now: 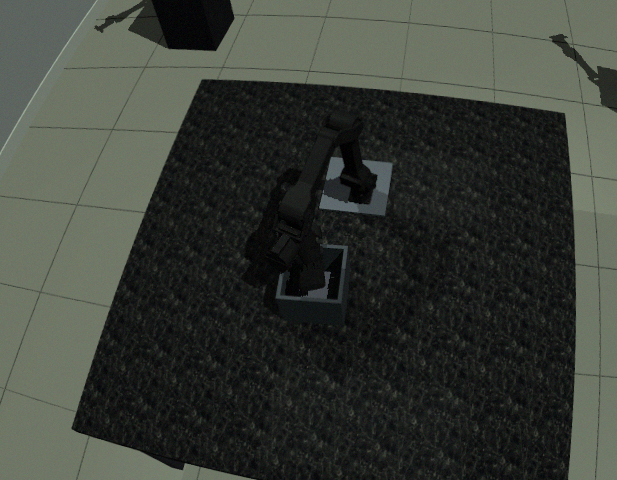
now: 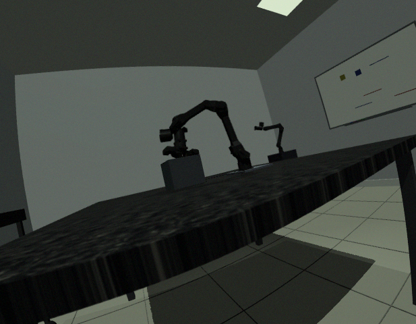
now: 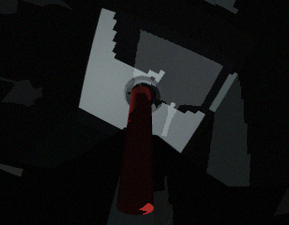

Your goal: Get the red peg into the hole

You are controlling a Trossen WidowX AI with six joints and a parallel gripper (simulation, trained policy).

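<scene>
Now: the red peg 1 cm to the right of my gripper tip. From my gripper tip the other things lie so: plate 5 cm below, 1 cm to the right, 1 cm ahead.
</scene>
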